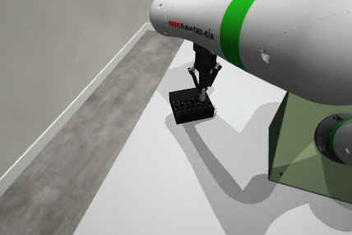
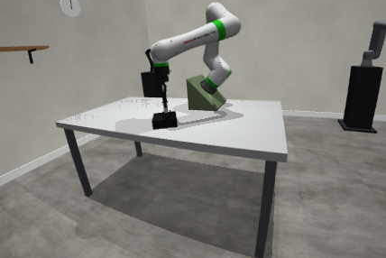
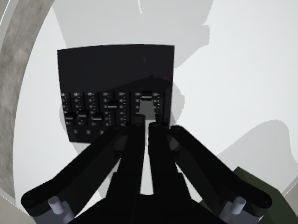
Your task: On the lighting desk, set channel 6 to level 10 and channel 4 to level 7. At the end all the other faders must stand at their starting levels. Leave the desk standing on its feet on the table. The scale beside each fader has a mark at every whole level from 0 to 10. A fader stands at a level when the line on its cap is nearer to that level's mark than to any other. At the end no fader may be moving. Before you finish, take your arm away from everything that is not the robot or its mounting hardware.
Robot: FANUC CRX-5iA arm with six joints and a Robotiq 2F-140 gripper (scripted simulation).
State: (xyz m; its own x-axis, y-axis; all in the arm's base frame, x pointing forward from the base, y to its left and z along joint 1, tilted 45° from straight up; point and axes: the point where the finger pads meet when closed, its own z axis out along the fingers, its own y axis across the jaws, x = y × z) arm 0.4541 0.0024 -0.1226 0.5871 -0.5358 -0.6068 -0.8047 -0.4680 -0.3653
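Now: the fader cap 30 mm below my hand, 30 mm behind it and 10 mm to the left of it.
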